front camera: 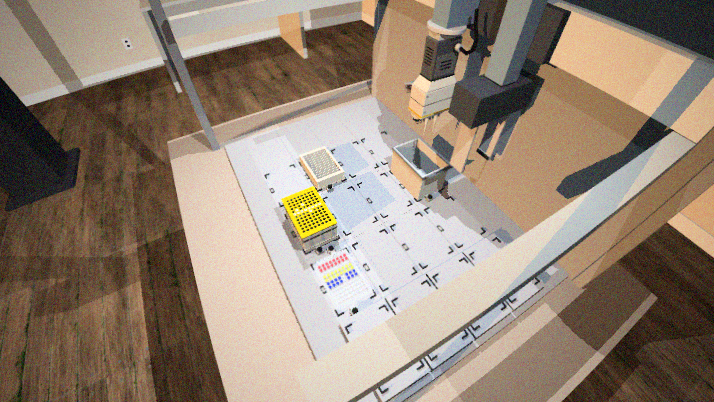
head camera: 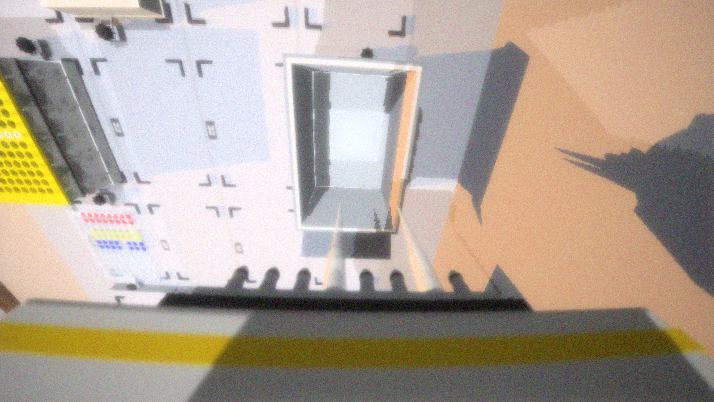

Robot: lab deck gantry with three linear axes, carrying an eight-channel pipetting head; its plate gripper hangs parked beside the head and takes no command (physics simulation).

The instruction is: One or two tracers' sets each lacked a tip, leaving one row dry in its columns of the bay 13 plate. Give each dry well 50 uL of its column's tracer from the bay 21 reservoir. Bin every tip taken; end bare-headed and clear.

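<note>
The pipetting head [front camera: 433,97] [head camera: 350,352] hangs high by the bin. In the head view two pale tips, a left tip [head camera: 336,260] and a right tip [head camera: 419,260], sit on the fourth and seventh channels from the left; the other channels are bare. The parked gripper [front camera: 475,159] hangs beside the head, fingers apart, empty. The open-topped bin [front camera: 410,175] [head camera: 293,145] shows ahead of the channels in the head view. The plate [front camera: 352,296] [head camera: 120,259] has red, yellow and blue wells; a gap shows across the blue ones. The reservoir [front camera: 322,165] is pale and stands behind the tip rack.
The yellow tip rack [front camera: 309,212] [head camera: 25,167] stands between the reservoir and the plate, with some white tips showing. A grey upright post [front camera: 192,90] stands at the deck's rear left corner. A pale rail [front camera: 500,280] runs along the front side.
</note>
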